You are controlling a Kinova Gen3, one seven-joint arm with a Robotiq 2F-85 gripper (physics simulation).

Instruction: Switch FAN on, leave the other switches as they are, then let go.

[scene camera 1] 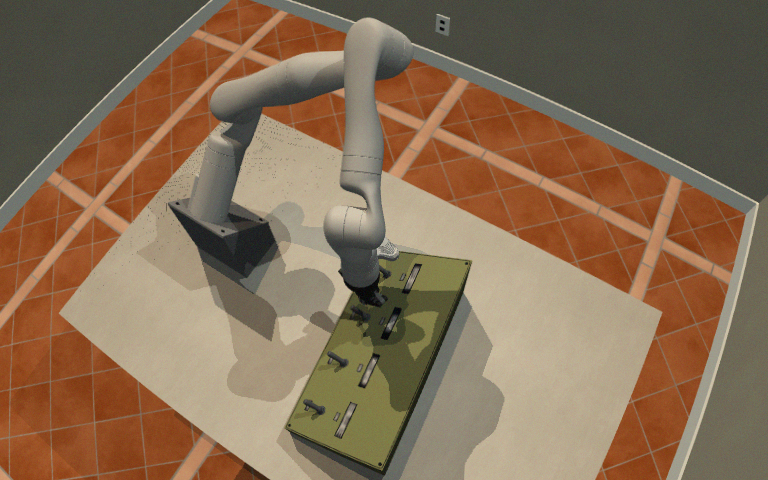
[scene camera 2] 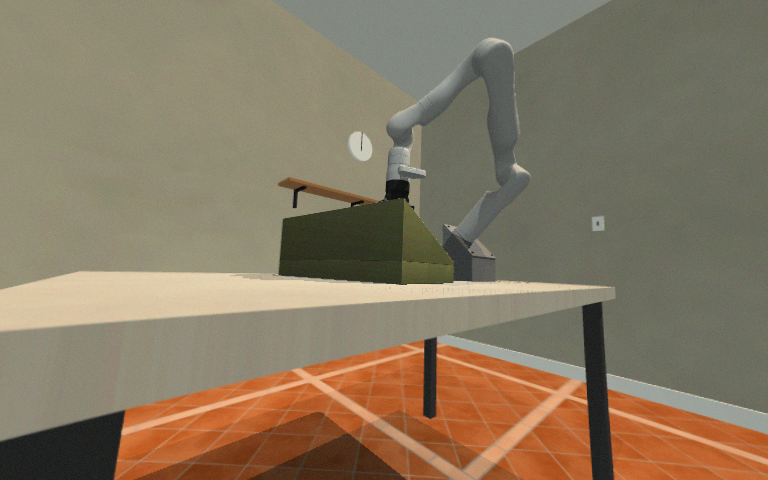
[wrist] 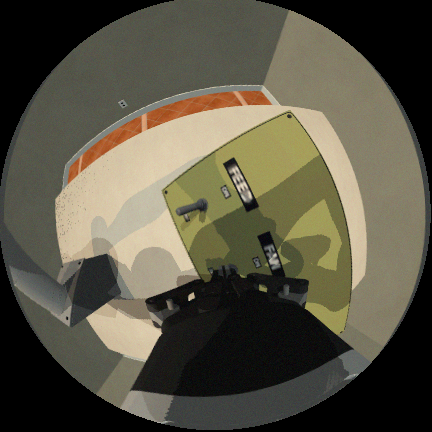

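Where they show: gripper, between the fingertips: (scene camera 1: 364,300) (wrist: 223,271); arm's base, origin of its link: (scene camera 1: 208,214) (scene camera 2: 464,235) (wrist: 59,299).
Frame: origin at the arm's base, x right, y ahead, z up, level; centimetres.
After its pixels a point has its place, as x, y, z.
Observation:
The olive switch panel (scene camera 1: 436,277) {-7.5, 56.7, -3.4} (scene camera 2: 339,243) {7.4, 62.9, -9.5} (wrist: 305,145) {-6.8, 61.4, -0.8} bears a row of dark levers. The FAN label (scene camera 1: 390,323) {5.9, 51.0, -6.2} (wrist: 270,254) {5.3, 51.0, -6.2} is in shadow, with its small ON plate (wrist: 256,262) {5.8, 48.8, -7.4} beside it. In scene camera 1 the FAN lever (scene camera 1: 359,313) {6.1, 43.3, -7.4} leans away from its label, like its neighbours; in the wrist view my gripper hides it. My gripper (scene camera 1: 378,300) {3.6, 43.7, -4.6} (wrist: 223,271) {3.6, 43.7, -4.6} is shut and empty, close over the panel by the FAN lever; whether they touch is unclear. In scene camera 2 the panel hides my fingertips.
The FEED lever (scene camera 1: 385,273) {-5.9, 44.6, -8.3} (wrist: 191,207) {-6.1, 43.3, -7.2} leans away from the FEED label (scene camera 1: 412,278) {-6.2, 51.3, -6.1} (wrist: 240,184) {-6.1, 51.2, -6.2}. Two more levers, one nearer (scene camera 1: 336,358) {17.9, 43.0, -7.2} and one at the near end (scene camera 1: 313,406) {29.8, 43.1, -7.3}, lean the same way. The panel stands on a pale table (scene camera 1: 555,339) {-9.8, 89.4, -19.0} (scene camera 2: 169,300) {-21.0, 104.6, -19.0}, beside the arm's dark base (scene camera 1: 232,240) {3.7, 9.3, -0.5} (wrist: 92,282) {-1.1, 10.0, -9.5}.

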